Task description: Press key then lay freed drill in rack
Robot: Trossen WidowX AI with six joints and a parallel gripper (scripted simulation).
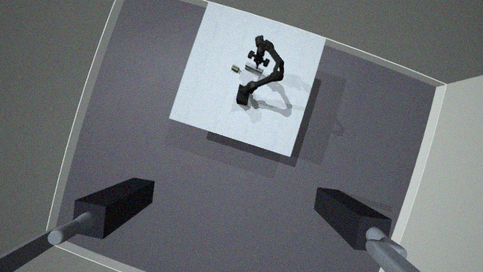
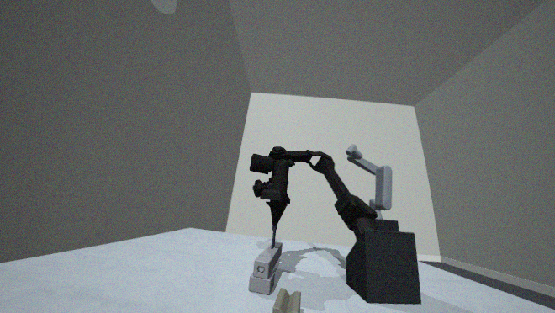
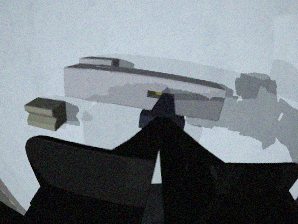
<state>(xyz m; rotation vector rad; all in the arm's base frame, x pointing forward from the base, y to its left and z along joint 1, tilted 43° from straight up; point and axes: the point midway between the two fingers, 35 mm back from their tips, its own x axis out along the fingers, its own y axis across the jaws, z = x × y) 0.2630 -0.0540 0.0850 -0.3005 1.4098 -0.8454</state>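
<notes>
Right now my gripper tip is 3 cm above the dark key. From my gripper tip the other things lie so: drill 8 cm below, 4 cm to the left, 1 cm ahead; then olive rack 21 cm to the left, 12 cm below, 1 cm behind; then long grey block 9 cm below, 3 cm to the left, 1 cm ahead.
</notes>
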